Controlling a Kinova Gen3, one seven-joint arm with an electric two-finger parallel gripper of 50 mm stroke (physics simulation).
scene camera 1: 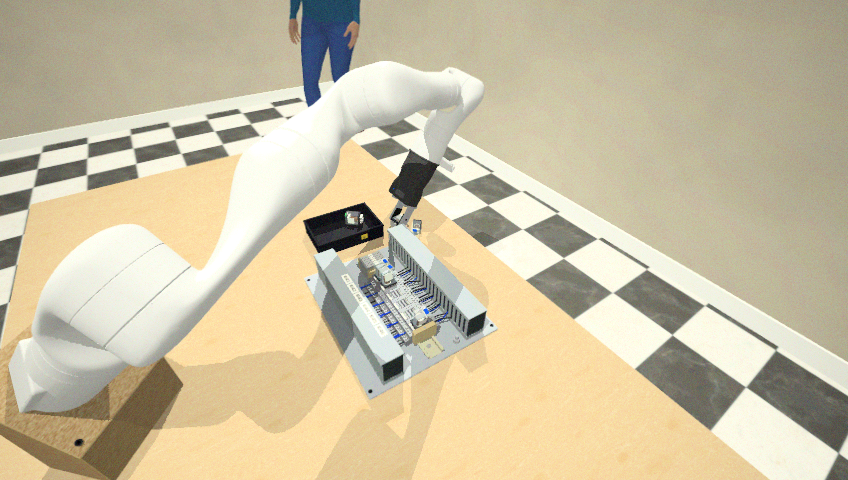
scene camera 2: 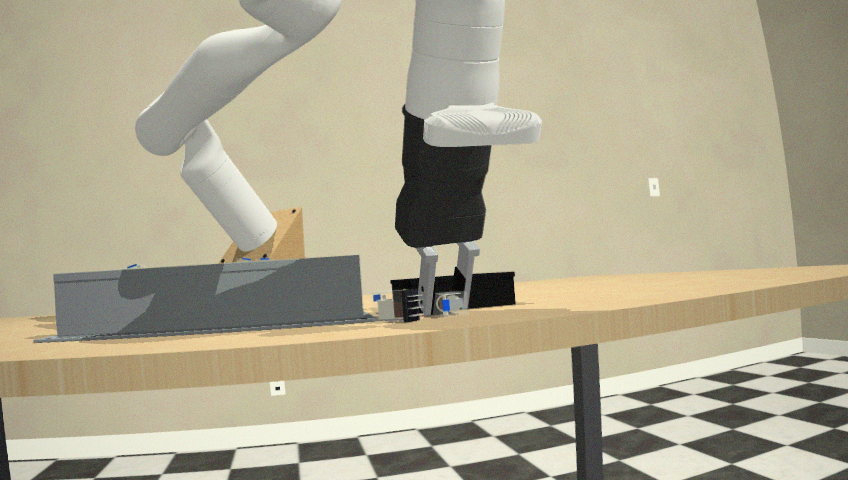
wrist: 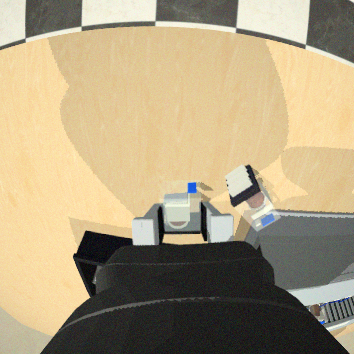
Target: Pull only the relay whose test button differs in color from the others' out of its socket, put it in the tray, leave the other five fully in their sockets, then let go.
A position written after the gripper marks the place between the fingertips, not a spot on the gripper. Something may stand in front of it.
In view: the gripper (scene camera 2: pixel 442 305).
The gripper also shows in scene camera 1 (scene camera 1: pixel 396 223) and in the wrist view (wrist: pixel 181 215).
